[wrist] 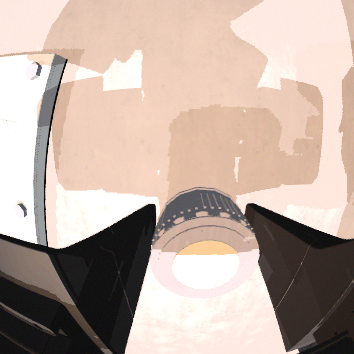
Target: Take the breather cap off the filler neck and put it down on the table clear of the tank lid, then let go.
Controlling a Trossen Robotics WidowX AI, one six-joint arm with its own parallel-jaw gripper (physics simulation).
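Places are measured from the arm's base along level axes (x back, y left, z down), in metres.
Pixels of known places: gripper, fingertip midpoint: [201, 211].
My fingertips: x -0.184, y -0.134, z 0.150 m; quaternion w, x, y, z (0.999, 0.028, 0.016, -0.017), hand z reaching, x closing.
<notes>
For each thing: its middle in the pictures, then the offset to it from my fingertips. "spot": a spot on its surface instead. Level surfaces: height alone.
- breather cap, body centre: [202, 244] dx +0.000, dy +0.011, dz -0.015 m
- white tank lid, surface spot: [17, 140] spot: dx -0.116, dy -0.040, dz +0.001 m
- pale table, surface height: dz +0.016 m
The breather cap [202, 220] is a round dark grey cap with a ribbed side and a pale top with a yellow and white centre. It sits between the fingertips of my gripper [202, 230], which is shut on it. The white tank lid [17, 140], with a grey edge and bolts, shows in part at the left, apart from the cap. The cap is over the pale table [120, 115], to the right of the lid. Whether its underside touches the table is hidden. The filler neck does not show in this view.
Brown shadows of the arm and gripper lie across the table around the cap. The lid's right edge runs down the left side of the view, behind my left finger.
</notes>
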